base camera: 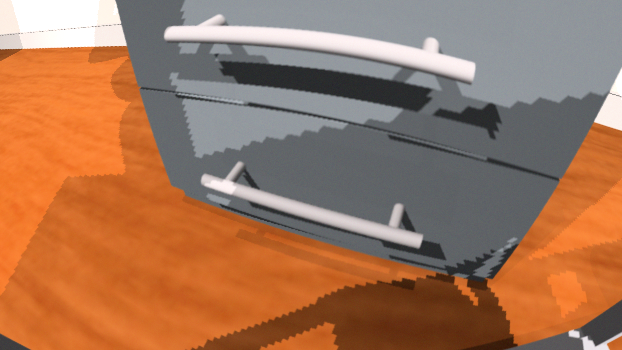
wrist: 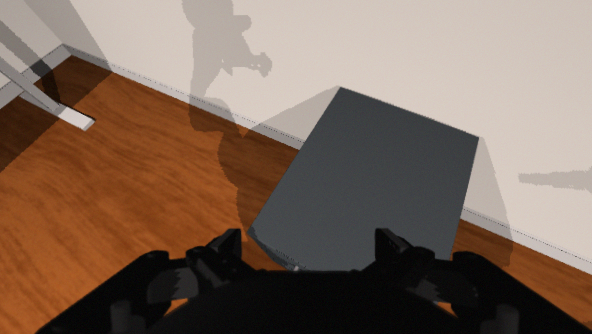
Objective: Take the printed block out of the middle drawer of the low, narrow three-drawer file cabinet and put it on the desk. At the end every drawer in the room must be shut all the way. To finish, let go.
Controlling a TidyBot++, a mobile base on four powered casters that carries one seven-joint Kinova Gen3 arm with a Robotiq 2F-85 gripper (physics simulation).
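The grey file cabinet stands close in front of the base; two of its drawer fronts show in the base camera view. The upper front there has a thick pale bar handle, and the lower front has a similar handle. Both fronts look shut, with a thin seam between them. The cabinet's top shows in the wrist view, beyond the fingers. My gripper is open, above and in front of the cabinet's near edge, with no object between its fingertips. The printed block does not show in either view.
A white desk leg with its foot stands on the wooden floor at the left of the wrist view. The pale wall with its skirting runs behind the cabinet. Shadows of the arm fall on wall and floor.
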